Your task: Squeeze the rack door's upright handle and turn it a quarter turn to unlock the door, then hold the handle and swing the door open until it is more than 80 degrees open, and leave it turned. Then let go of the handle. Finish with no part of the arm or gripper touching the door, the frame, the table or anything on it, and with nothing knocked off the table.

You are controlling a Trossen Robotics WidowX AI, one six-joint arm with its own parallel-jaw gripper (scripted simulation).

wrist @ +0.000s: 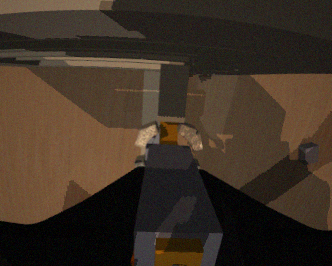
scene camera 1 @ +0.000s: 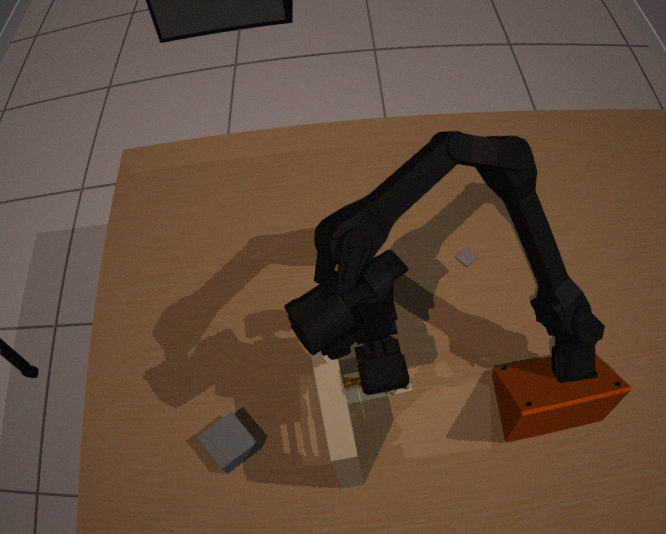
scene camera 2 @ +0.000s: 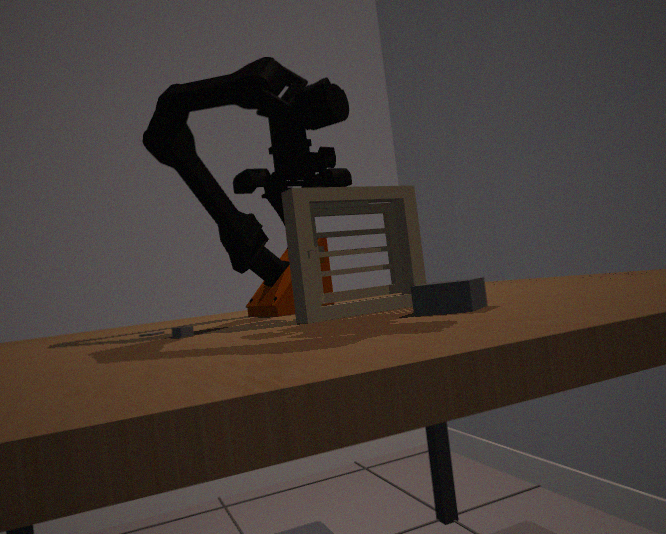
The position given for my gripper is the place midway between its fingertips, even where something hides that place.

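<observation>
Scene camera 2 gives me my gripper (scene camera 2: 300, 234) together with a beige rack frame (scene camera 2: 297, 202). I see my gripper in the wrist view (wrist: 170, 176) as well, and the beige rack frame is also visible in the wrist view (wrist: 293, 38). My gripper shows again in scene camera 1 (scene camera 1: 374, 351), and the beige rack frame is there too, in scene camera 1 (scene camera 1: 344, 457).
</observation>
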